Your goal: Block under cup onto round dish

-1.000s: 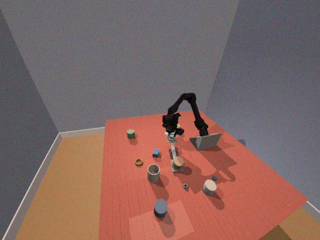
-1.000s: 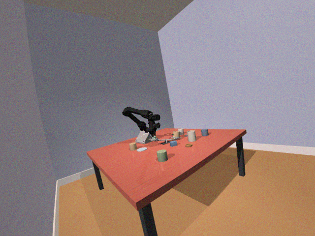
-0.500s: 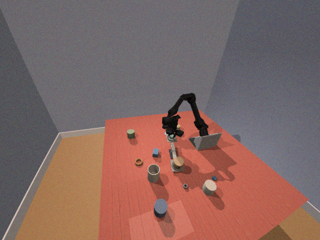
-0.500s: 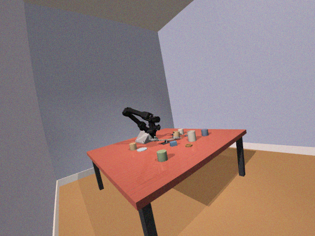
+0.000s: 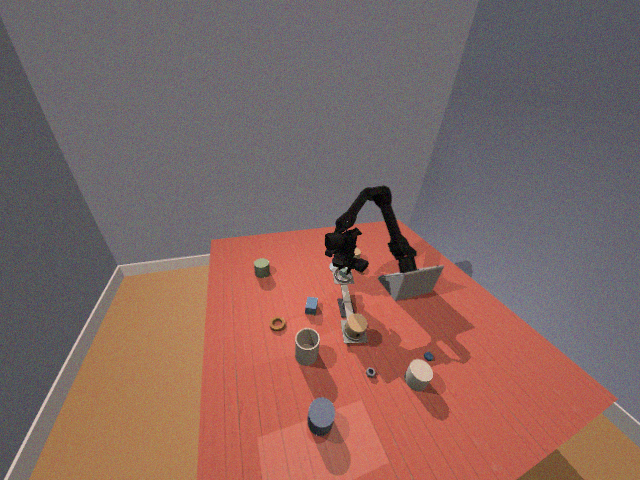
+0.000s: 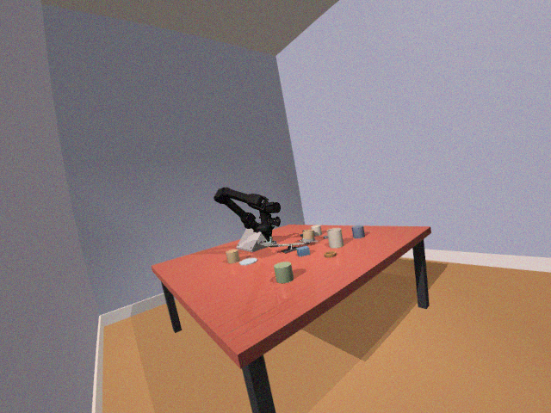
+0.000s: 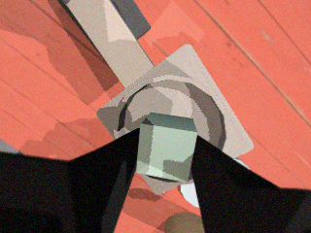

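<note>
Now: gripper tip 3 cm past the round dish, 14 cm to the left of it and 9 cm above it. From my gripper tip the other things lie so: tan cup: 12 cm behind, 21 cm to the right, 5 cm below; pale green block: 1 cm above; green cylinder: 34 cm ahead, 15 cm to the right, 5 cm below.
</note>
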